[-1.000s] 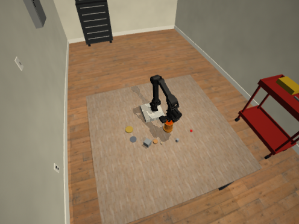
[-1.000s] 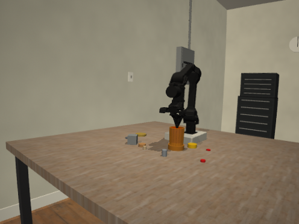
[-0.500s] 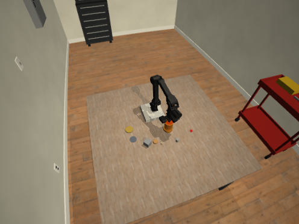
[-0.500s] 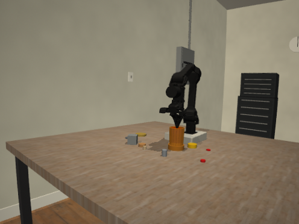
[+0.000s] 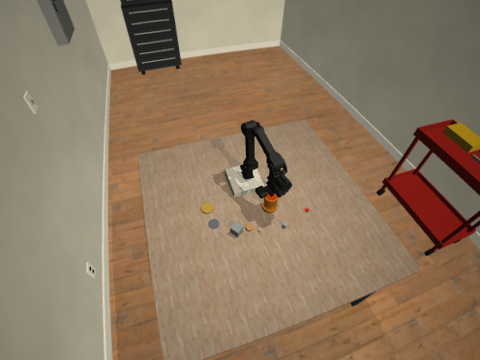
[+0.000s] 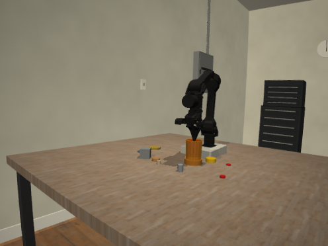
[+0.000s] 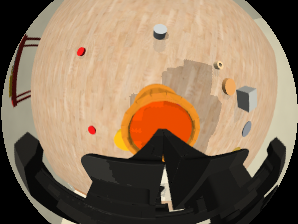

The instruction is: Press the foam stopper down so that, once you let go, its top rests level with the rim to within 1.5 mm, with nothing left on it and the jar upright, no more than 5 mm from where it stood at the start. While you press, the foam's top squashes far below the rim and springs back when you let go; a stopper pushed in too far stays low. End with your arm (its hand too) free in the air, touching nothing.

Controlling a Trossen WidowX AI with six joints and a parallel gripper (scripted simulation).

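My hand is 50 mm above the orange foam stopper. Also, from my hand: small tan disc: 150 mm to the right, 140 mm below, 100 mm ahead; yellow disc: 130 mm below, 90 mm behind, 40 mm to the left; small grey cylinder: 140 mm ahead, 130 mm below, 40 mm to the left.
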